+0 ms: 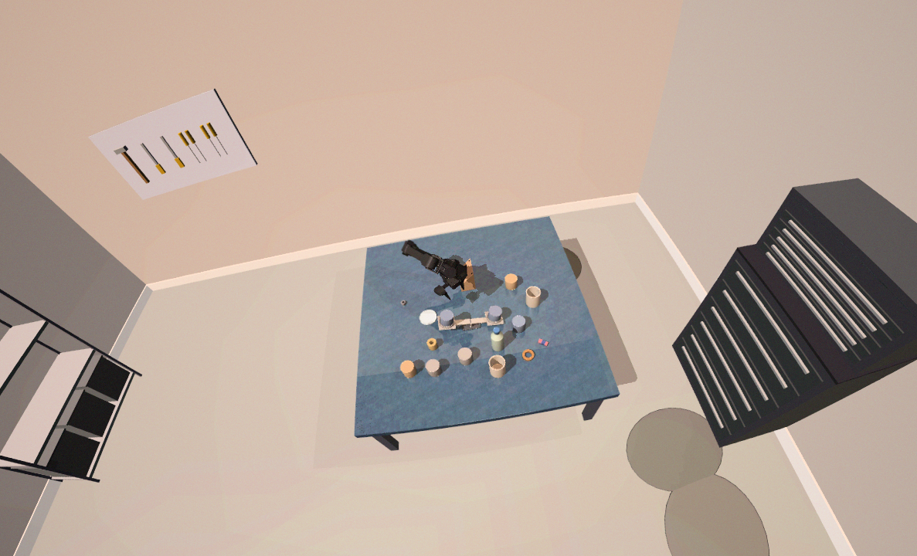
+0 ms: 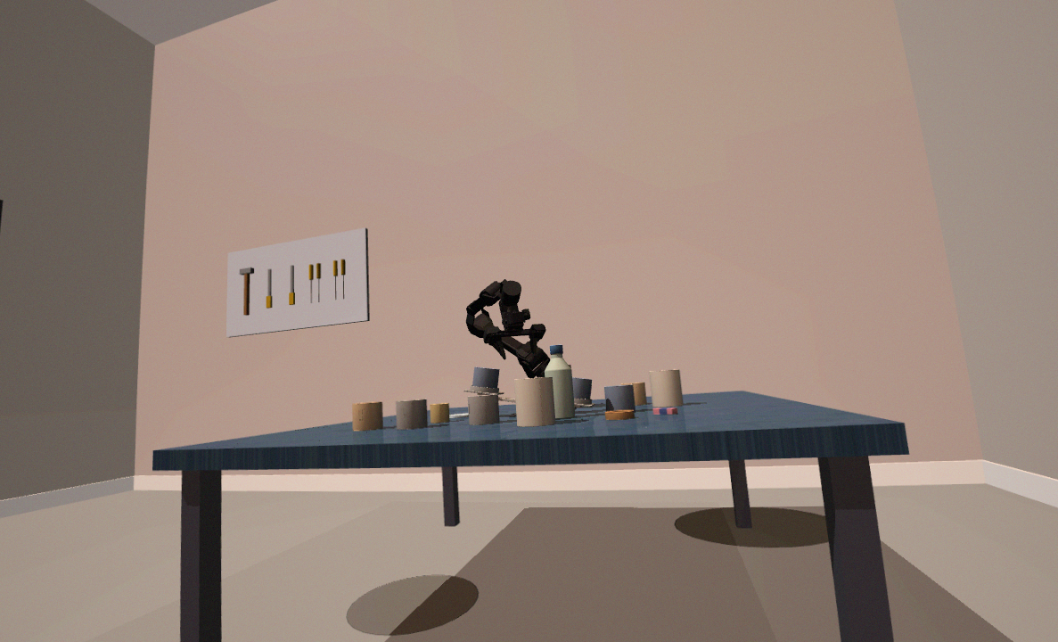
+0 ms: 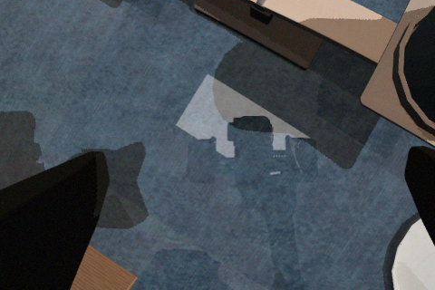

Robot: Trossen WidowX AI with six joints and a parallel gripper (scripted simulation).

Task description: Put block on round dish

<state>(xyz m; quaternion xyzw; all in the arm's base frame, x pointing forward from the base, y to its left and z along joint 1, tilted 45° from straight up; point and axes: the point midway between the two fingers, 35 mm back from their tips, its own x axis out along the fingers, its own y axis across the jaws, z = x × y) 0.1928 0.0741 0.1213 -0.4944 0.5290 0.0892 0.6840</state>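
Now: gripper tip 190 mm to the right of the block, 120 mm above it and 70 mm short of it. The rest, counted from my gripper tip: white round dish (190 mm to the right, 160 mm below, 30 mm ahead); pale bottle (230 mm ahead, 200 mm to the left, 50 mm below); pink eraser (440 mm to the left, 230 mm ahead, 160 mm below).
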